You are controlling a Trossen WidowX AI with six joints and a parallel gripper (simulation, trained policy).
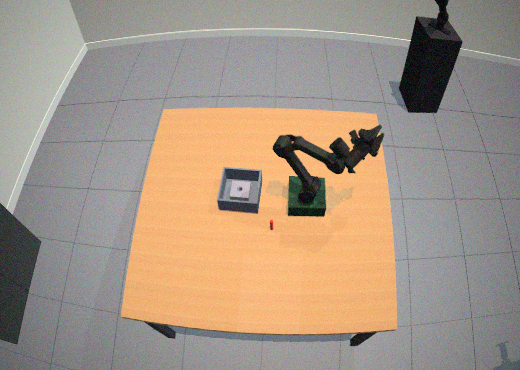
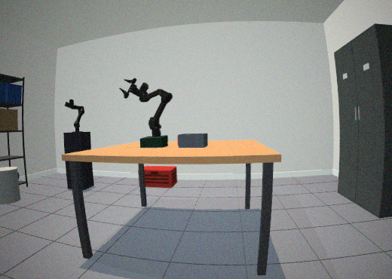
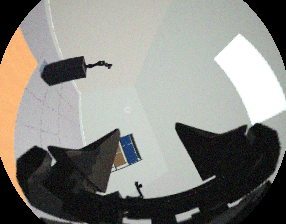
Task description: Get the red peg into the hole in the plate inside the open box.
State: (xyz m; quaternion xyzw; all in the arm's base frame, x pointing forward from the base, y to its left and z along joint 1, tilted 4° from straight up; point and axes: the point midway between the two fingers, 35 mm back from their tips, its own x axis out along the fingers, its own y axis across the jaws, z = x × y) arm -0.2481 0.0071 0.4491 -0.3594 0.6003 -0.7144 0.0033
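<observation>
The red peg lies 460 mm ahead of my gripper tip, 130 mm to the left of it and 500 mm below it. Round my gripper tip: grey box (600 mm ahead, 60 mm to the right, 510 mm below); pale plate (600 mm ahead, 60 mm to the right, 490 mm below).
</observation>
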